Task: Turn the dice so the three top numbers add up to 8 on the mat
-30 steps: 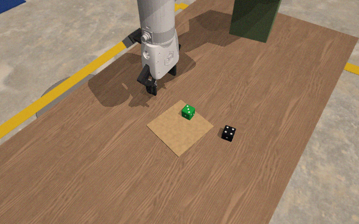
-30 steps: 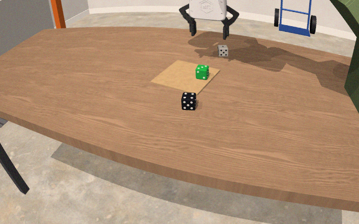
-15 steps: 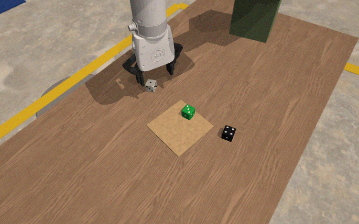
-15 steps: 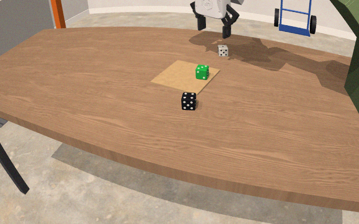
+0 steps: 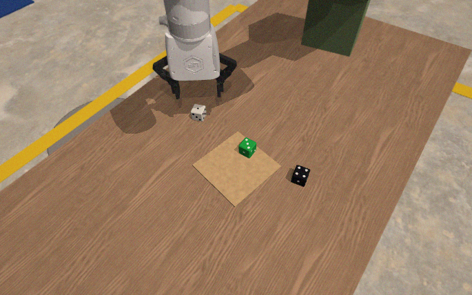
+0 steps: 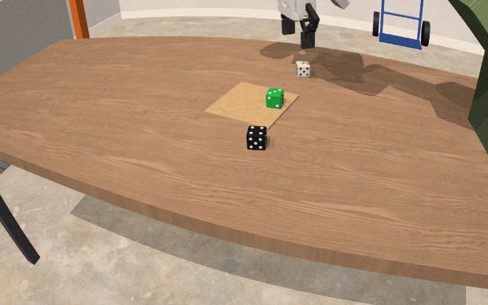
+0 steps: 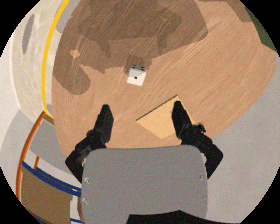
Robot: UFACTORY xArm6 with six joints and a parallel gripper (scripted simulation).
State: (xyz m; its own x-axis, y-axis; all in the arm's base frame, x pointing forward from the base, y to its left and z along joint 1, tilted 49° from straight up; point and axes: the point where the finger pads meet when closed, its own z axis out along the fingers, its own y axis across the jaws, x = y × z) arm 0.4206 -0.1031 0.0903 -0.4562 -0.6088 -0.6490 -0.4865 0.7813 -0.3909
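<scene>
Now: hand 9 cm above the white die and 2 cm to the left of it. Round my hand: tan mat 15 cm to the left, 10 cm below, 4 cm ahead; green die 14 cm to the left, 8 cm below, 1 cm behind; black die 27 cm to the left, 9 cm below, 3 cm behind.
</scene>
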